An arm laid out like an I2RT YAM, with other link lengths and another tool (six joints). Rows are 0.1 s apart.
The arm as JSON. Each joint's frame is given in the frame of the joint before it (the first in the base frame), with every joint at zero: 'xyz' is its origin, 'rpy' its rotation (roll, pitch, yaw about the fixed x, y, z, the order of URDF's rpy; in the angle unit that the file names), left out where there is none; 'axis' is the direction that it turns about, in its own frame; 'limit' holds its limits. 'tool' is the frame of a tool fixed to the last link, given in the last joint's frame.
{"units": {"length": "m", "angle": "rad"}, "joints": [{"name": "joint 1", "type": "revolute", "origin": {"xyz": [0.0, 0.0, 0.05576]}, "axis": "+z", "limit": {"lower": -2.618, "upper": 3.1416}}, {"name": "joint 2", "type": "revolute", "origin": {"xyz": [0.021, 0.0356, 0.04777], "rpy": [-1.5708, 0.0, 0.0]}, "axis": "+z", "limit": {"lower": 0.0, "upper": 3.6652}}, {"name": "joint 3", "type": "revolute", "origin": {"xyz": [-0.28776, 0.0, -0.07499], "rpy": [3.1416, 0.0, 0.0]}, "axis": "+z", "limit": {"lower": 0.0, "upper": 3.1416}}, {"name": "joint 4", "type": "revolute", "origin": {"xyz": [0.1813, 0.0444, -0.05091]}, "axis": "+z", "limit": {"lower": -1.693, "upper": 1.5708}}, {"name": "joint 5", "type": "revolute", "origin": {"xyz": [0.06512, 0.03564, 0.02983], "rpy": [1.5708, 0.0, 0.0]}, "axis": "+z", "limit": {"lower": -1.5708, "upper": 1.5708}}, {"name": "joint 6", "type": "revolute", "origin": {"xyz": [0.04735, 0.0, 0.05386], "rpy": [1.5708, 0.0, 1.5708]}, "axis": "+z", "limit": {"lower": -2.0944, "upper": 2.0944}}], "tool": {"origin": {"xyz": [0.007, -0.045, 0.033], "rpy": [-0.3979, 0.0, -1.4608]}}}
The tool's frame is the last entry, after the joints.
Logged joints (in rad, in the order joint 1, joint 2, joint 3, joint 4, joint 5, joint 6), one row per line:
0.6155 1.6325 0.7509 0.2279 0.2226 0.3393
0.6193 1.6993 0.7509 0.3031 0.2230 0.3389
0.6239 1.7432 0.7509 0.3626 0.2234 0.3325
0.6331 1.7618 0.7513 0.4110 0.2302 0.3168
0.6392 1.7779 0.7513 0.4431 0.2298 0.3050
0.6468 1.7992 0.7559 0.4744 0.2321 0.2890
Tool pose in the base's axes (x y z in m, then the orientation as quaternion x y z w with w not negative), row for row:
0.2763 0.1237 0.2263 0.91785 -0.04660 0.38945 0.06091
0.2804 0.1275 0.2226 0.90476 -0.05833 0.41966 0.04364
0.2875 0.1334 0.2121 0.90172 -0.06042 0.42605 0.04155
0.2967 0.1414 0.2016 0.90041 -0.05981 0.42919 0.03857
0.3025 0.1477 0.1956 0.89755 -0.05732 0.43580 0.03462
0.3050 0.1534 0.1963 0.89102 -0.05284 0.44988 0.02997
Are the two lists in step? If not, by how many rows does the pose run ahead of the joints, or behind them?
The pose runs 2 rows behind the joints: the pose in row i belongs to the joints in row i - 2.
